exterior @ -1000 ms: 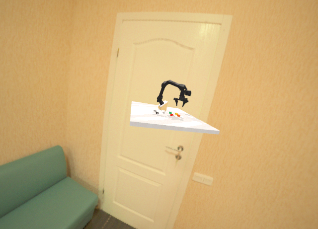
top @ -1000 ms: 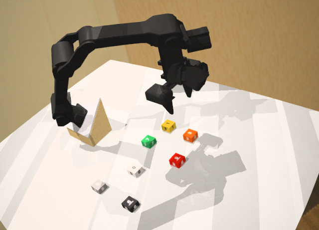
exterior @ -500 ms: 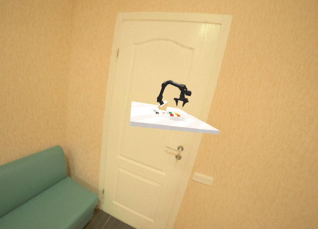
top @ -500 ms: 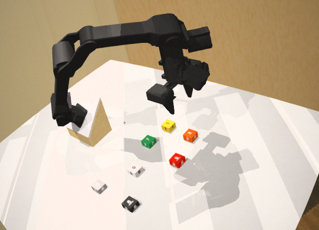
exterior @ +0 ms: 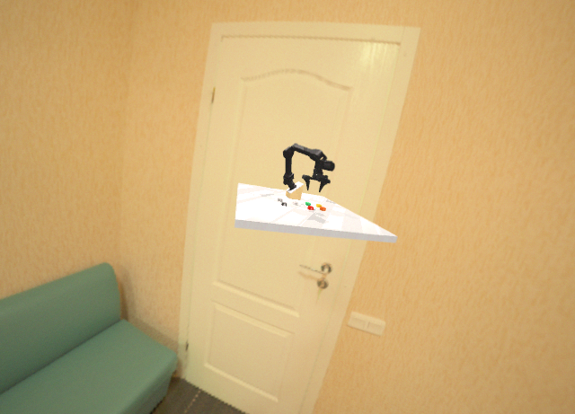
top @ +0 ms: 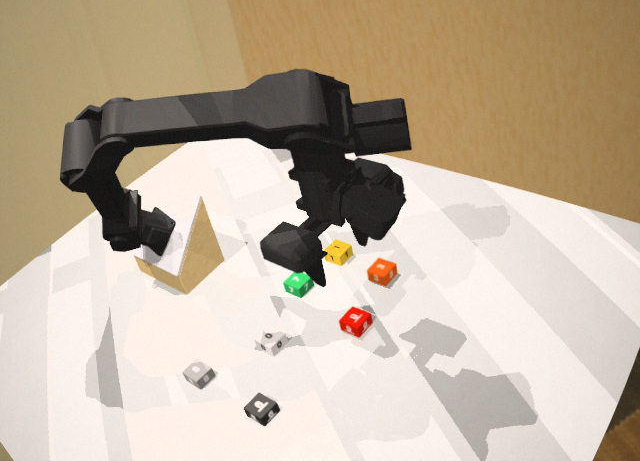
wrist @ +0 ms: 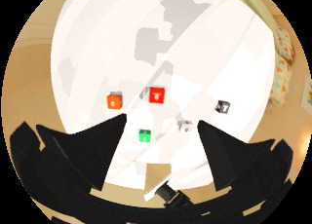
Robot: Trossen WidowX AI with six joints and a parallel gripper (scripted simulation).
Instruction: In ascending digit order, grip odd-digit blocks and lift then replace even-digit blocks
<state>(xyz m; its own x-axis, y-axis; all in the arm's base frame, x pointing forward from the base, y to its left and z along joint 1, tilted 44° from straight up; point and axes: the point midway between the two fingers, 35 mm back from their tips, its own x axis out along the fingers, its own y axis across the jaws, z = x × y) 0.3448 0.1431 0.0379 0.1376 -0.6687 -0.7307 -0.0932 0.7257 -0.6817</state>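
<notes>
Right now the white block is 8 cm behind my gripper tip, 9 cm to the right of it and 12 cm below it. From my gripper tip the other things lie so: green block (13 cm behind, 2 cm to the left, 12 cm below); orange block (4 cm behind, 11 cm to the left, 12 cm below); red block (1 cm behind, 1 cm to the left, 12 cm below).
</notes>
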